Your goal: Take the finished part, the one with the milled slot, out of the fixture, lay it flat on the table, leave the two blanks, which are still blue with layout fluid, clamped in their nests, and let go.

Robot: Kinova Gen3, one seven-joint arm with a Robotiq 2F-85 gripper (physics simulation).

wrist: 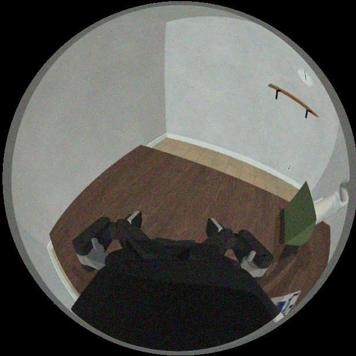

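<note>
My gripper [174, 222] is open and empty, with its two fingers spread wide above the brown wooden table [170, 180]. At the lower right edge of the wrist view, part of a pale grey fixture [290, 296] shows beside the dark gripper body, which hides some of it. A small blue patch [281, 305] shows on it, which looks like a blank. The fixture is far to the right of the fingers and apart from them. The finished part with the milled slot cannot be made out, and the nests are too small and too covered to tell apart.
A green box-like block [300, 220] stands at the right side of the table, between the gripper and a white arm-like shape [331, 206]. A wooden wall shelf [293, 99] and a round clock [305, 77] are on the far wall. The table's far edge borders a tiled floor.
</note>
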